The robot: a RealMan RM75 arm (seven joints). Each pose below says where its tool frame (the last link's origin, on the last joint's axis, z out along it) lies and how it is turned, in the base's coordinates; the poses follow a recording.
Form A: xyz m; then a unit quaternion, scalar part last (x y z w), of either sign.
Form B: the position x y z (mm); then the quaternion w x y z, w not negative. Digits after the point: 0 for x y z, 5 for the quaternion.
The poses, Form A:
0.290, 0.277, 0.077, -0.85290, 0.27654, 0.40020, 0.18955
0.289, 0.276, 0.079, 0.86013, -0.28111, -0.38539, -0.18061
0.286, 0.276, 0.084, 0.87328, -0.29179, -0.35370, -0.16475
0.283, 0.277, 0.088, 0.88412, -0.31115, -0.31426, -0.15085
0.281, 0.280, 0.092, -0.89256, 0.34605, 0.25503, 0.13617
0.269, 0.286, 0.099, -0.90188, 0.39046, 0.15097, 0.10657
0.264, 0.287, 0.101, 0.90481, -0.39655, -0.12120, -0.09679
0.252, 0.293, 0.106, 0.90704, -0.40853, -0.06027, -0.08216
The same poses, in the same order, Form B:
290, 277, 77, 0.18955, -0.85290, 0.27654, 0.40020
289, 276, 79, 0.18061, -0.86013, 0.28111, 0.38539
286, 276, 84, 0.16475, -0.87328, 0.29179, 0.35370
283, 277, 88, 0.15085, -0.88412, 0.31115, 0.31426
281, 280, 92, 0.13617, -0.89256, 0.34605, 0.25503
269, 286, 99, 0.10657, -0.90188, 0.39046, 0.15097
264, 287, 101, 0.09679, -0.90481, 0.39655, 0.12120
252, 293, 106, 0.08216, -0.90704, 0.40853, 0.06027

